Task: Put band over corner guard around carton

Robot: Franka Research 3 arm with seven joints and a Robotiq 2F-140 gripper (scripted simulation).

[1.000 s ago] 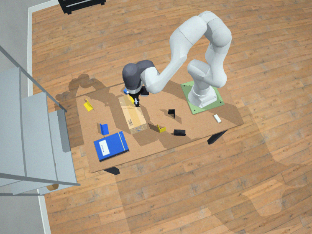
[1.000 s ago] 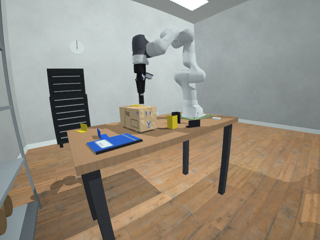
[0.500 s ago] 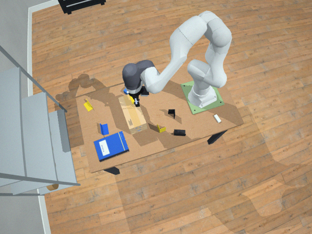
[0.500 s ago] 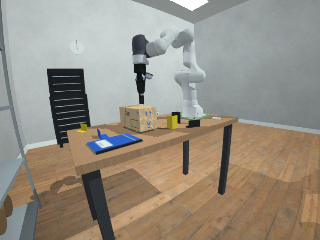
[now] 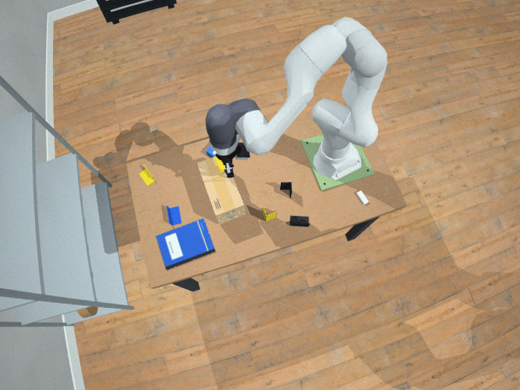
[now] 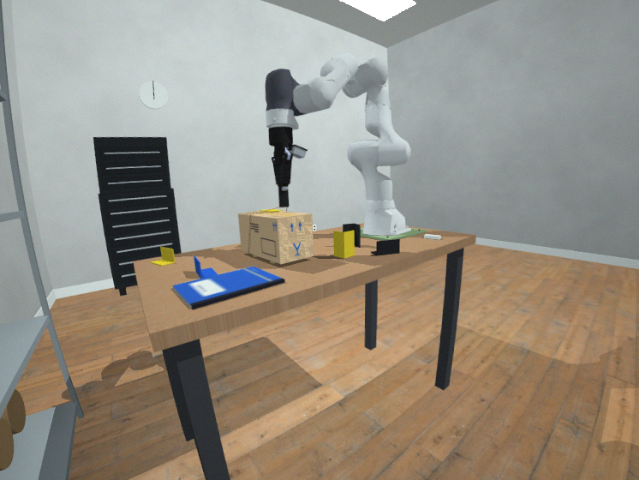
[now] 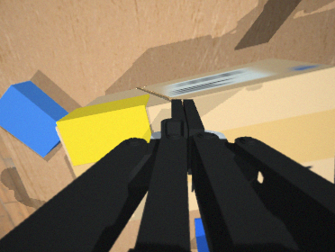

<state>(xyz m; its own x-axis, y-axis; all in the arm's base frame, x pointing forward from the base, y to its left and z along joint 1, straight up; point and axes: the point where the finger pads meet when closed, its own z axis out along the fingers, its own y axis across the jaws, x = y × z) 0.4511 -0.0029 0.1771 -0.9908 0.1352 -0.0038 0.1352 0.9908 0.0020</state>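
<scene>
My gripper is now 50 mm short of the cardboard carton, 10 mm to the right of it and 110 mm above it. Round my hand: blue block 20 mm ahead, 210 mm to the right, 170 mm below; white block 540 mm behind, 210 mm to the left, 180 mm below; blue corner guard 290 mm ahead, 40 mm to the left, 170 mm below.
</scene>
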